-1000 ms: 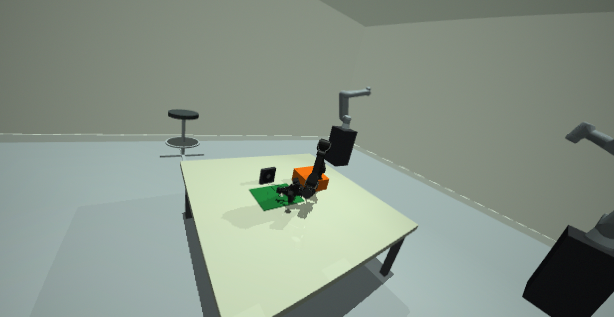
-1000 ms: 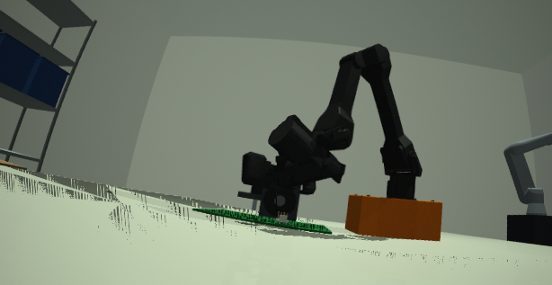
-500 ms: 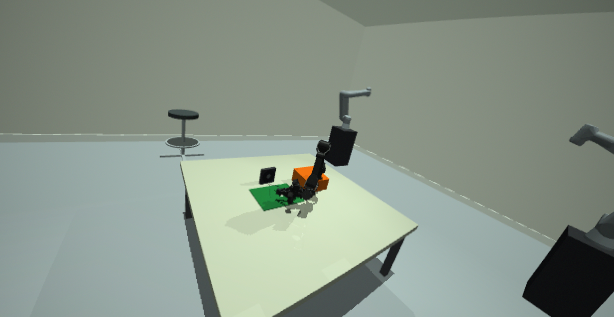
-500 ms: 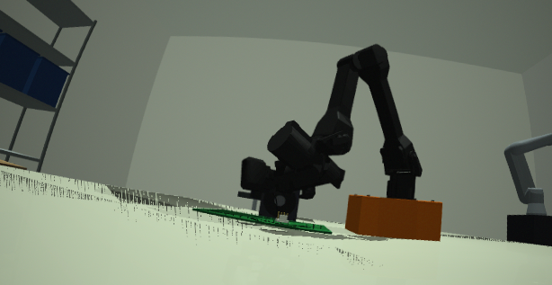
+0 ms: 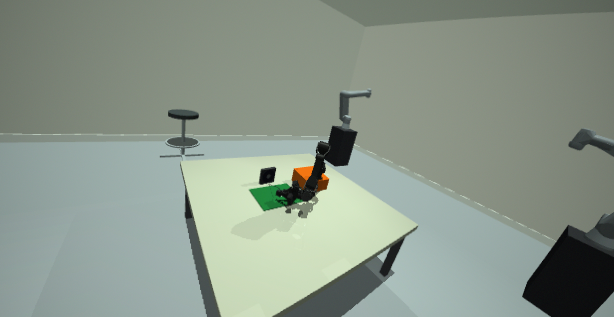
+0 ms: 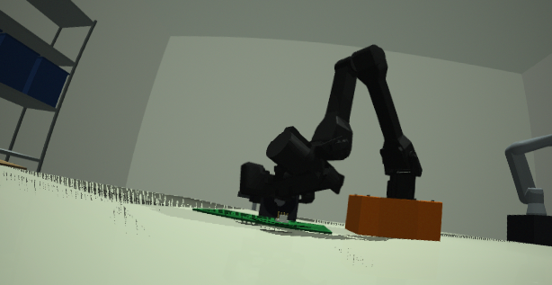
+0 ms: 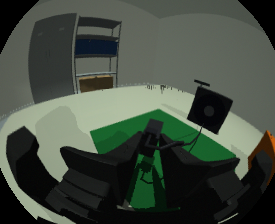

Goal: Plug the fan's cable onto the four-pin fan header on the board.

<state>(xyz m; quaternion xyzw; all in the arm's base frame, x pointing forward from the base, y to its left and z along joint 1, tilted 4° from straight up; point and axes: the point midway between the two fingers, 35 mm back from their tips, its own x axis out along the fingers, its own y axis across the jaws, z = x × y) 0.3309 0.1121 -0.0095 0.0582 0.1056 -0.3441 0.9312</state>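
My gripper tip is 2 cm past the green board, 7 cm to the left of it and 8 cm above it. From my gripper tip the other things lie so: black fan: 2 cm behind, 24 cm to the right, 1 cm below; fan cable plug: 1 cm below.
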